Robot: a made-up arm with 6 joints. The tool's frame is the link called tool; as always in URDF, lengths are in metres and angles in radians. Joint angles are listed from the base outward.
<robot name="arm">
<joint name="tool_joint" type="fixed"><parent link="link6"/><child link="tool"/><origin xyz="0 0 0"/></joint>
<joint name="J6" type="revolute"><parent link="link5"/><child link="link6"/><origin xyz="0 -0.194 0"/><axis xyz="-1 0 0"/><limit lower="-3.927" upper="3.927"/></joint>
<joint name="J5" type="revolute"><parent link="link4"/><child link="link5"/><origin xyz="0.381 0 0"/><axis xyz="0 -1 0"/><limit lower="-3.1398" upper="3.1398"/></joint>
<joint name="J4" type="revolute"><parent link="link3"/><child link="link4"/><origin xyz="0 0 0"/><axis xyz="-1 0 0"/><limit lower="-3.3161" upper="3.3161"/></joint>
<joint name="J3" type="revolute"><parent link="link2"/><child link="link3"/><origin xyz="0 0 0.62"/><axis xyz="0 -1 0"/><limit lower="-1.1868" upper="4.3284"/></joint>
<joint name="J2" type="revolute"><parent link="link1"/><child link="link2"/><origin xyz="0 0 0"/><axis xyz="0 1 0"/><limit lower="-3.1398" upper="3.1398"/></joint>
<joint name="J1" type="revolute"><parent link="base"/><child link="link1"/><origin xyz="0 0 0.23"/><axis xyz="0 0 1"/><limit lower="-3.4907" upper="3.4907"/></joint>
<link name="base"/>
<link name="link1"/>
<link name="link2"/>
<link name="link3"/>
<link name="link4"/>
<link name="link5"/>
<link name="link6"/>
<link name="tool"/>
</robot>
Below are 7 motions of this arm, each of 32 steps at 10 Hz.
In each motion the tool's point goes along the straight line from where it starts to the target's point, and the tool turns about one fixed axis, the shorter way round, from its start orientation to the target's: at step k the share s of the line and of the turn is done. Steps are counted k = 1, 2, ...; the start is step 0. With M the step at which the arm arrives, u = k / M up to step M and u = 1 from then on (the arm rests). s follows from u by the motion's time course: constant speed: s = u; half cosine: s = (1 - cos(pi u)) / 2; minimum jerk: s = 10 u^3 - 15 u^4 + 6 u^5.
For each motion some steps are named. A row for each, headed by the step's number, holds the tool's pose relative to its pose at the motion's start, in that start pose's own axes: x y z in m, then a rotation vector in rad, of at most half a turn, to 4 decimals.
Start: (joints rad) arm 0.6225 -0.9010 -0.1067 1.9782 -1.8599 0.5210
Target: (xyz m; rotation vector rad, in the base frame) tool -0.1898 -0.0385 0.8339 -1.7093 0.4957 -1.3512
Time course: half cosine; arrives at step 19
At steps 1, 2, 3, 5, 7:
1: -0.0006 0.0014 0.0005 -0.0019 -0.0024 -0.0034
2: -0.0025 0.0058 0.0022 -0.0074 -0.0096 -0.0134
3: -0.0056 0.0128 0.0048 -0.0165 -0.0213 -0.0298
5: -0.0150 0.0343 0.0130 -0.0442 -0.0571 -0.0799
7: -0.0279 0.0636 0.0241 -0.0819 -0.1058 -0.1481

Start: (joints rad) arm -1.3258 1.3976 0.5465 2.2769 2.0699 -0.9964
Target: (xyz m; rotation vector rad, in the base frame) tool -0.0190 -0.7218 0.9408 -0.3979 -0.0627 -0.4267
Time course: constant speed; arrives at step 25
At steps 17, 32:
17: -0.0133 0.5009 0.3500 -0.5249 -0.1395 -1.0392
32: -0.0195 0.7366 0.5148 -0.7719 -0.2052 -1.5282

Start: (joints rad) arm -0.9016 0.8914 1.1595 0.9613 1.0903 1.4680
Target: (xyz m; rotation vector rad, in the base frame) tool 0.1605 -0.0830 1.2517 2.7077 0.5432 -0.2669
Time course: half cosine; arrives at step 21
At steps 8, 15, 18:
8: 0.0527 -0.2232 -0.0830 -0.1293 -0.2873 -0.0580
15: 0.1347 -0.5709 -0.2122 -0.3308 -0.7351 -0.1483
18: 0.1577 -0.6685 -0.2485 -0.3873 -0.8607 -0.1737

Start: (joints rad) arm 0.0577 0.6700 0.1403 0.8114 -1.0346 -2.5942
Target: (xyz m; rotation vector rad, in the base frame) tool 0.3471 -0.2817 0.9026 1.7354 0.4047 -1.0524
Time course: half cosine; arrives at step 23
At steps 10, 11, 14, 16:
10: -0.0630 -0.0691 0.1976 0.0599 0.2223 0.0476
11: -0.0736 -0.0808 0.2311 0.0701 0.2600 0.0556
14: -0.1055 -0.1157 0.3311 0.1005 0.3726 0.0797
16: -0.1246 -0.1367 0.3911 0.1187 0.4400 0.0941

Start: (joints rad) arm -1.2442 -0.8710 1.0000 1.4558 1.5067 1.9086
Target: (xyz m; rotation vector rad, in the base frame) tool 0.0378 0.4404 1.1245 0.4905 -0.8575 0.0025
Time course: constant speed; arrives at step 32
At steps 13, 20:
13: 0.0633 -0.0336 0.1714 -0.2325 -0.4175 0.0183
20: 0.0974 -0.0518 0.2637 -0.3577 -0.6423 0.0281

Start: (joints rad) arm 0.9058 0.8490 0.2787 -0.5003 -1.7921 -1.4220
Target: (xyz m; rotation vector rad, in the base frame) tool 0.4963 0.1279 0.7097 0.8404 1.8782 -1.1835
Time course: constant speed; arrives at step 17
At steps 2, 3, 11, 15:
2: -0.0078 -0.0587 -0.0009 0.0573 0.0091 0.0605
3: -0.0117 -0.0881 -0.0014 0.0859 0.0136 0.0907
11: -0.0431 -0.3229 -0.0050 0.3150 0.0498 0.3327
15: -0.0587 -0.4404 -0.0069 0.4296 0.0679 0.4536

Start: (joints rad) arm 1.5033 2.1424 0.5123 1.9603 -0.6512 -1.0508
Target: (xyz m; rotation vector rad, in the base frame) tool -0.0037 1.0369 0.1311 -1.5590 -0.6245 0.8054
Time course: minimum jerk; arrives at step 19
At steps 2, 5, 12, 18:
2: -0.0044 -0.0056 0.0001 0.0017 -0.0029 -0.0090
5: -0.0521 -0.0672 0.0015 0.0207 -0.0346 -0.1069
12: -0.3249 -0.4196 0.0094 0.1294 -0.2159 -0.6669
18: -0.4411 -0.5697 0.0128 0.1757 -0.2932 -0.9054

